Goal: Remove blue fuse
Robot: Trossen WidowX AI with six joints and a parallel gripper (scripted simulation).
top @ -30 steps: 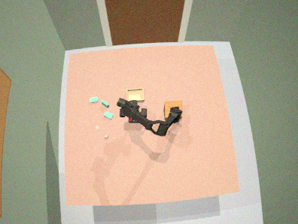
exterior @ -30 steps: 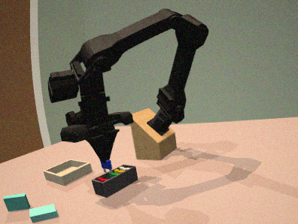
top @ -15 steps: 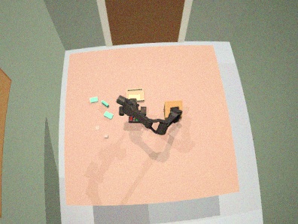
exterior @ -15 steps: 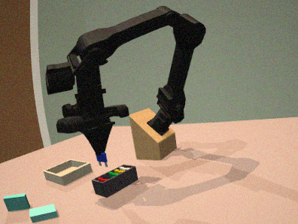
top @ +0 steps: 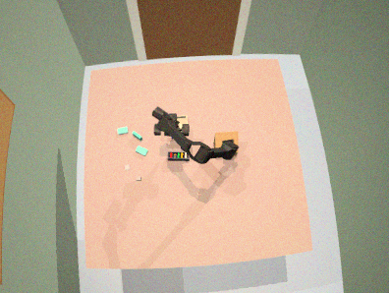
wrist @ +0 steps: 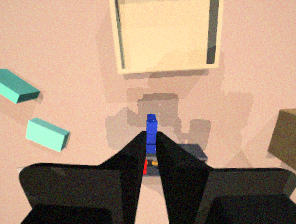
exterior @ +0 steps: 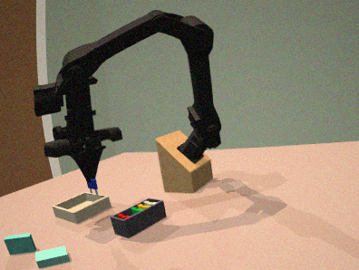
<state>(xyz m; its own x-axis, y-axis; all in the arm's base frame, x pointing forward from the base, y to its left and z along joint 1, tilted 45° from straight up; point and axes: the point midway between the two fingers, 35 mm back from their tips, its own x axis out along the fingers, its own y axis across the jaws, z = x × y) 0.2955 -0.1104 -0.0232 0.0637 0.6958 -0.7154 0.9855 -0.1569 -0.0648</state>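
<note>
Now: gripper tip 30 mm past the tray, 100 mm to the left of it and 100 mm above it. Round my gripper tip: green fuse: 20 mm behind, 100 mm to the left, 80 mm below; then blue fuse: 10 mm below; then red fuse: 20 mm ahead, 90 mm to the left, 80 mm below.
</note>
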